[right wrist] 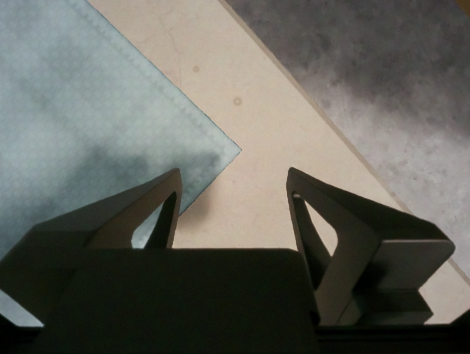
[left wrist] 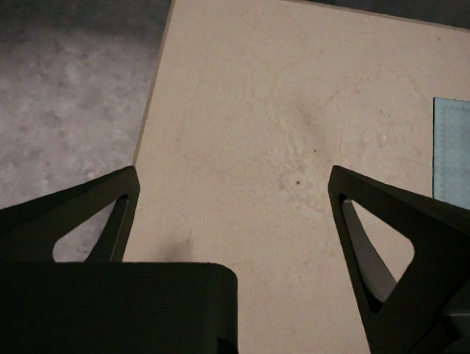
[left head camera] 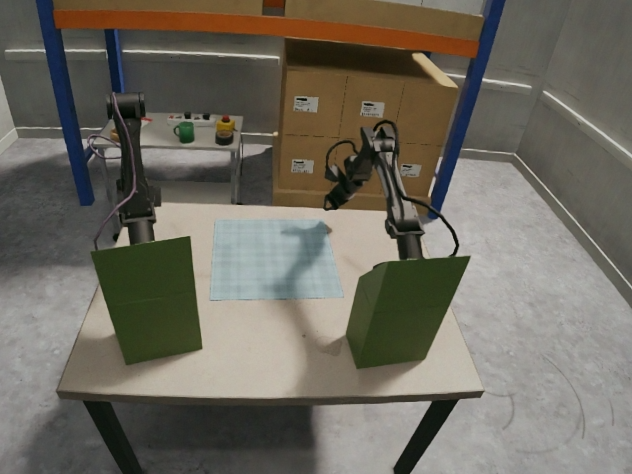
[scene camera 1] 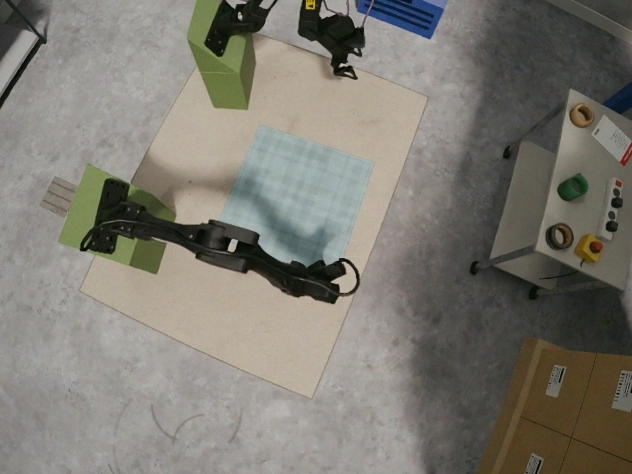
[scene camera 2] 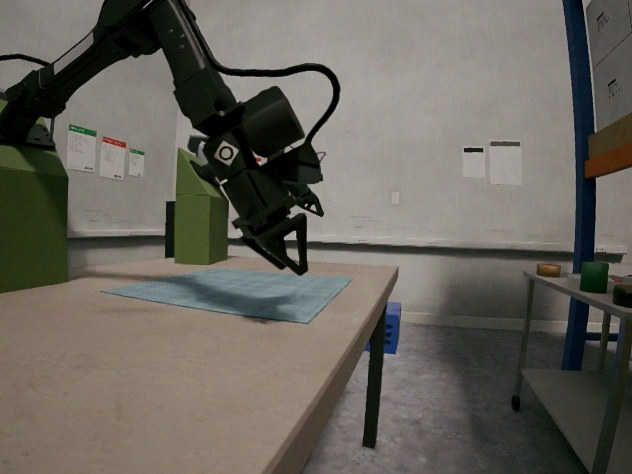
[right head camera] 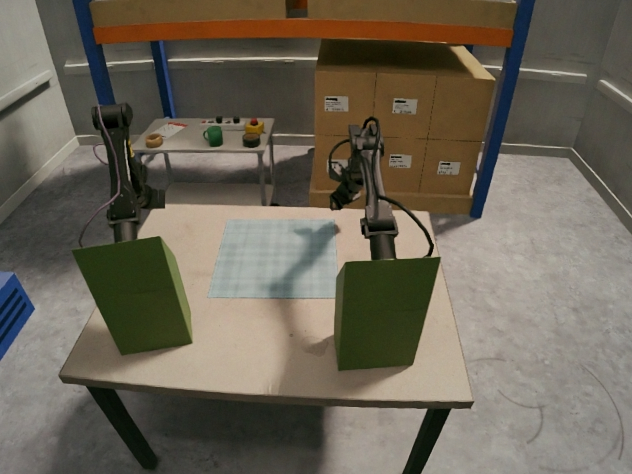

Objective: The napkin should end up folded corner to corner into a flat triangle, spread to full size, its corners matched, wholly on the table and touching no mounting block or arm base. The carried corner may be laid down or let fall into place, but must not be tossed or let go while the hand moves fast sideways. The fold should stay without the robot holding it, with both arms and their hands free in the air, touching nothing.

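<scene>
A light blue plaid napkin point(left head camera: 255, 250) point(right head camera: 255, 250) point(scene camera 1: 306, 178) point(right wrist: 100, 90) lies flat and unfolded on the table point(left head camera: 245, 352) point(scene camera 1: 255, 336). Part of its edge point(left wrist: 452, 150) shows in the left wrist view. My right gripper point(right wrist: 234, 176) point(scene camera 2: 293, 270) is partly open and empty, above the table near the napkin's far right corner in the head views; in the right wrist view the corner lies just beyond and between the fingertips. My left gripper point(left wrist: 233, 176) point(scene camera 1: 346, 73) is wide open and empty, above the table beside the napkin. In scene camera 1 the right fingers are hidden under the arm.
Two green mounting blocks point(left head camera: 153, 301) point(left head camera: 408, 311) carry the arm bases at the near side of the table. Behind the table stand a small cart point(right head camera: 204, 147) with a green mug point(right head camera: 214, 136), and large cardboard boxes point(right head camera: 403, 122) under a rack.
</scene>
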